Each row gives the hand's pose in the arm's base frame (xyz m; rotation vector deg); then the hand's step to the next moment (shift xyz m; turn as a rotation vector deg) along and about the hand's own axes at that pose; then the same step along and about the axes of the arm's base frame.
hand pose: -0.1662 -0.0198 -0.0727 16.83 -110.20 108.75
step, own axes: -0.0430 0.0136 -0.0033 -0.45 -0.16 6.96
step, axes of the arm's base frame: 0.0328 -0.0022 -0.0310 -0.55 -6.95 0.09
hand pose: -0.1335 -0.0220 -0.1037 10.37 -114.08 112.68
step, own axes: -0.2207 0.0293 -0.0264 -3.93 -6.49 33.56
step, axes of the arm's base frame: 0.2010 -0.0044 -0.0993 0.83 -33.99 5.28
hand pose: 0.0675 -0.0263 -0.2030 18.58 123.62 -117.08
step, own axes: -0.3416 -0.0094 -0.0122 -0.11 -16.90 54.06
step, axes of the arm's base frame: 0.3277 -0.0060 0.0976 -6.33 -54.73 13.13
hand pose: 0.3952 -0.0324 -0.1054 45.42 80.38 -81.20
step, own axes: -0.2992 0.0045 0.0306 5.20 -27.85 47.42
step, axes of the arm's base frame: 0.1091 0.0249 0.2792 -19.40 -50.48 11.26
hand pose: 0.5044 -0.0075 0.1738 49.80 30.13 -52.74
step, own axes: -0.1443 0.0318 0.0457 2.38 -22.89 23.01
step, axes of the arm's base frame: -0.0464 0.0391 0.1423 -17.49 -27.40 1.68
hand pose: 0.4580 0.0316 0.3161 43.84 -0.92 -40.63
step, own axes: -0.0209 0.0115 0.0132 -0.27 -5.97 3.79
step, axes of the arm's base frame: -0.0129 0.0099 0.0219 -4.67 -5.23 -0.97
